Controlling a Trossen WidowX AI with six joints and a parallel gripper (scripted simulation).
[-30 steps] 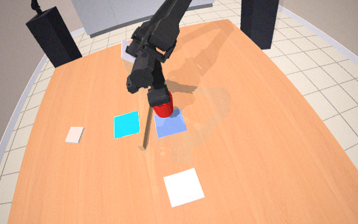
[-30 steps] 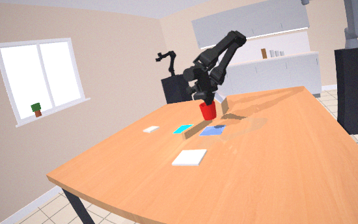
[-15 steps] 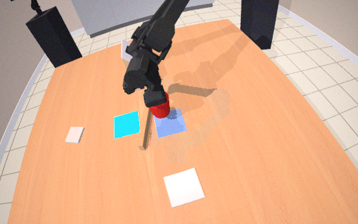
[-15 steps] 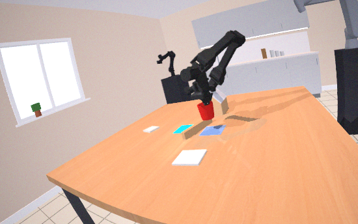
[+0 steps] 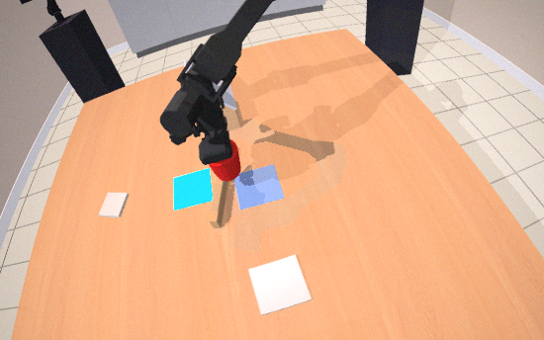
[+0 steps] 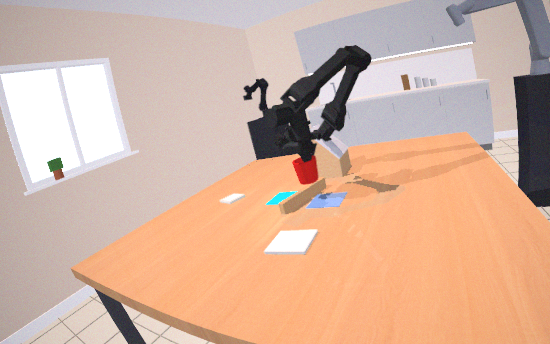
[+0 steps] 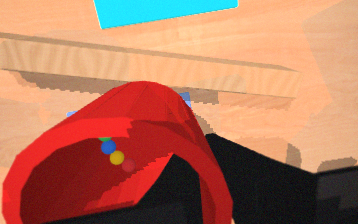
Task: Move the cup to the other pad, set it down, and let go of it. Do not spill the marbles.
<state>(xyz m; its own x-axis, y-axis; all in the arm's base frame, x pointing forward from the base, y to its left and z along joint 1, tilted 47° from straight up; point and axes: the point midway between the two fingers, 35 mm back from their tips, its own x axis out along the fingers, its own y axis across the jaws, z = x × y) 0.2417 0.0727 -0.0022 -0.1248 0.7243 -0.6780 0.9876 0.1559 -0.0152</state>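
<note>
My gripper tip is 110 mm to the left of the cyan pad, 100 mm above it and 10 mm short of it. From my gripper tip the other things lie so: pale blue pad: 100 mm below, 60 mm to the left, 40 mm ahead; then low wooden wall: 90 mm below, 30 mm to the right, 20 mm ahead; then red cup: 30 mm ahead.
</note>
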